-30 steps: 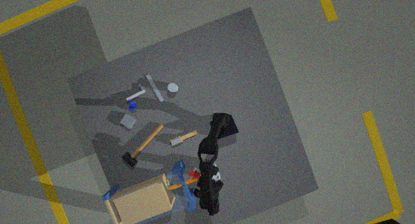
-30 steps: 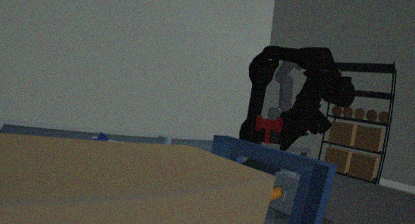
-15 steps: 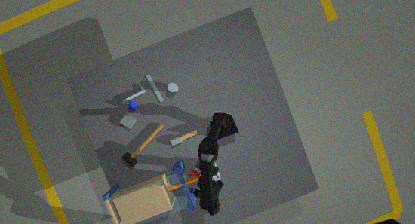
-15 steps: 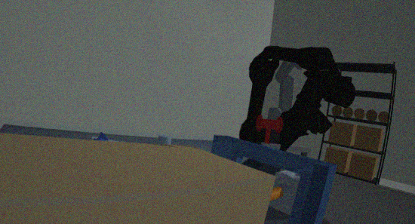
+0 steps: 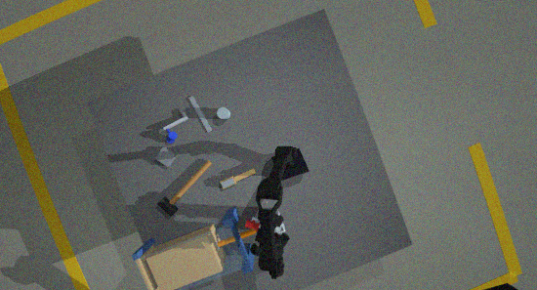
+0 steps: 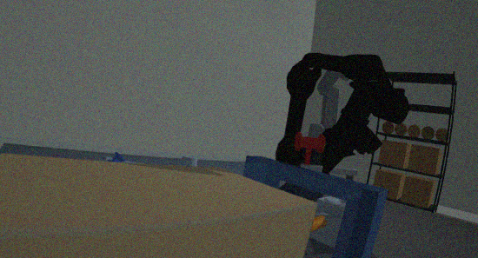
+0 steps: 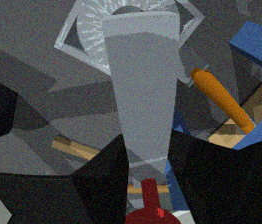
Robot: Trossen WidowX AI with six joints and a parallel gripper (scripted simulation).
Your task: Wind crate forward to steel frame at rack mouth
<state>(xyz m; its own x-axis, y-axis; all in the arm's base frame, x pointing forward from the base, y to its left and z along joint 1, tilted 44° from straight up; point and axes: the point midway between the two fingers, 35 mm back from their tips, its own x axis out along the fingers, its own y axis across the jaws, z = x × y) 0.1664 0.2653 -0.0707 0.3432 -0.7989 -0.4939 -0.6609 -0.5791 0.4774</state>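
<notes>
My gripper tip is 2 cm below the winch handle. Also, from my gripper tip: blue steel frame 11 cm ahead, 7 cm to the left, 4 cm below; then red knob 5 cm above, 3 cm to the right, 3 cm ahead; then winch 11 cm below, 6 cm behind, 3 cm to the left.
</notes>
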